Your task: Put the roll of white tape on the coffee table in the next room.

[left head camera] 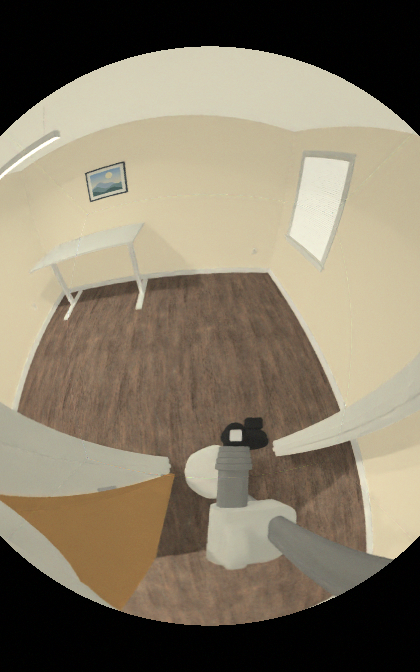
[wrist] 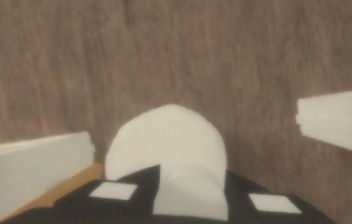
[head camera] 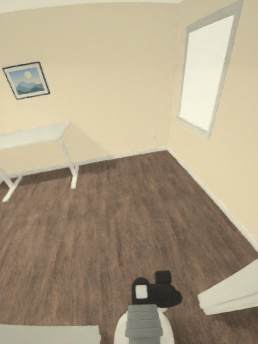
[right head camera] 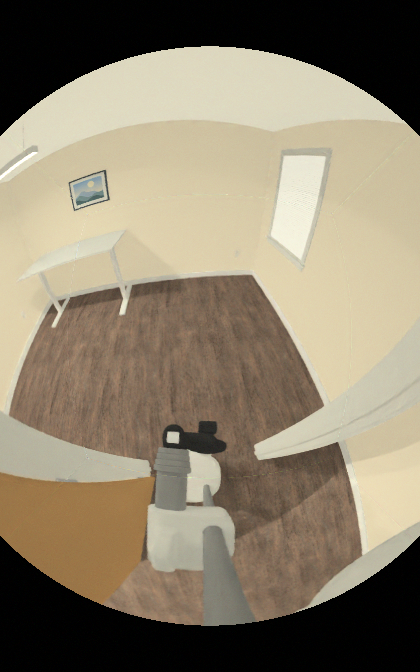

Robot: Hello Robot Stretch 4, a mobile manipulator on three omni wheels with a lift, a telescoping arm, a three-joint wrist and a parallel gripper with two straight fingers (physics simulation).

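Where they show: gripper, fingertip midpoint: (wrist: pixel 191 183); robot's base at its link origin: (wrist: pixel 171 156).
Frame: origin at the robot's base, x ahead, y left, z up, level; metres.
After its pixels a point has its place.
My gripper (head camera: pixel 156 294) (left head camera: pixel 245 436) (right head camera: pixel 195 441) (wrist: pixel 191 183) @(x 0.164, y -0.088, z 0.720 m) is low over the floor in front of the robot's white round base. It is shut on the roll of white tape (wrist: pixel 191 197) @(x 0.163, y -0.088, z 0.744 m), a pale rounded piece between the black fingers in the wrist view. The arm and gripper hide most of the roll in the head views. I cannot make out a coffee table in these views. A tall white table (head camera: pixel 37 134) @(x 1.949, y 1.394, z 0.923 m) (left head camera: pixel 95 242) (right head camera: pixel 80 248) stands against the far wall at the left.
White door jambs stand close at left (left head camera: pixel 125 467) (right head camera: pixel 110 462) (wrist: pixel 50 155) @(x 0.041, y 0.356, z 0.246 m) and right (head camera: pixel 225 292) @(x 0.196, y -0.500, z 0.499 m) (left head camera: pixel 310 437) (right head camera: pixel 290 442) (wrist: pixel 327 120) @(x 0.185, y -0.490, z 0.192 m) of the gripper. An orange-brown door panel (left head camera: pixel 115 530) (right head camera: pixel 80 525) lies near at the lower left. A window (head camera: pixel 207 72) @(x 2.022, y -1.002, z 1.508 m) is in the right wall.
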